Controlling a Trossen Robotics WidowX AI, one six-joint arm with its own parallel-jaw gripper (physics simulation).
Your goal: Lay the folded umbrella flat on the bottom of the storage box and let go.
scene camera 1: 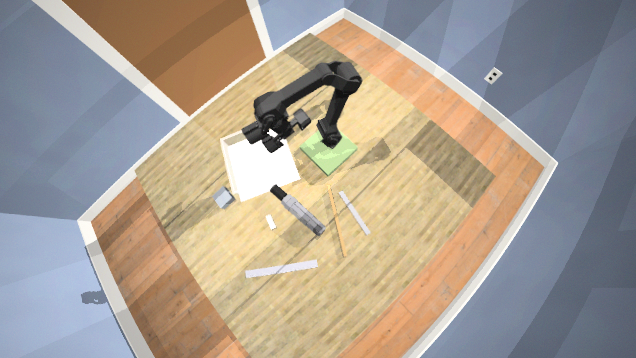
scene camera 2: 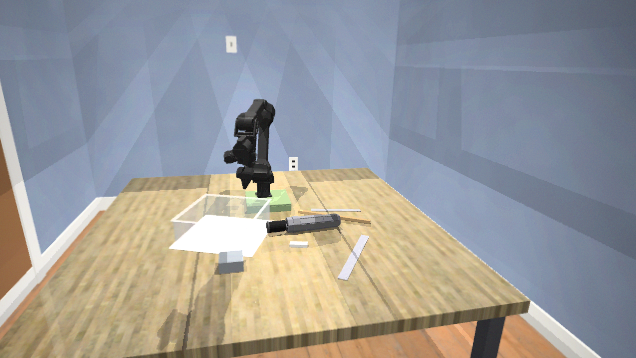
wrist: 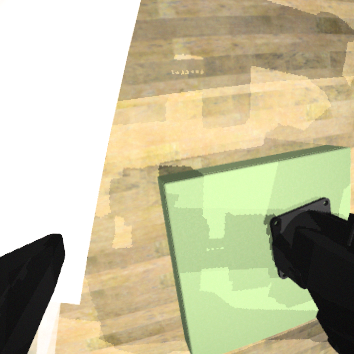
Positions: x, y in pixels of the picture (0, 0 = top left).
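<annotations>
I see a folded umbrella in scene camera 1, and a storage box shows in scene camera 1 [251, 168] as well. Scene camera 2 shows me the umbrella and the box too. In the wrist view I find the storage box, while the folded umbrella is out of frame in the wrist view. On the storage box, [wrist: 59, 59] and [scene camera 2: 220, 220] are the same spot. For the folded umbrella, [scene camera 1: 290, 203] is the same spot as [scene camera 2: 296, 217].
</annotations>
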